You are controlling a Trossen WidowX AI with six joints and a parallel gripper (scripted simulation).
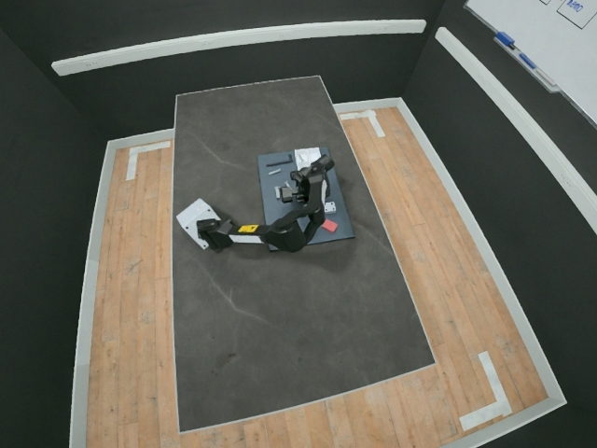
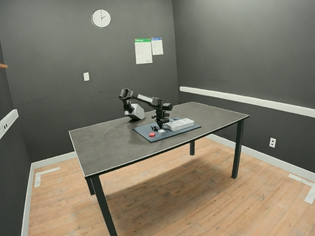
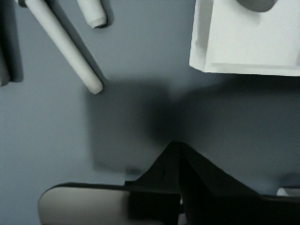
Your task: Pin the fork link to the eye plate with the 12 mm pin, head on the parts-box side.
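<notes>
My gripper is now 50 mm to the left of the eye plate and 30 mm above it. Round my hand: grey block: 80 mm ahead, 70 mm to the right, 20 mm below; then red block: 140 mm to the right, 50 mm ahead, 30 mm below; then blue-grey mat: 50 mm to the left, 40 mm below, 10 mm ahead.
</notes>
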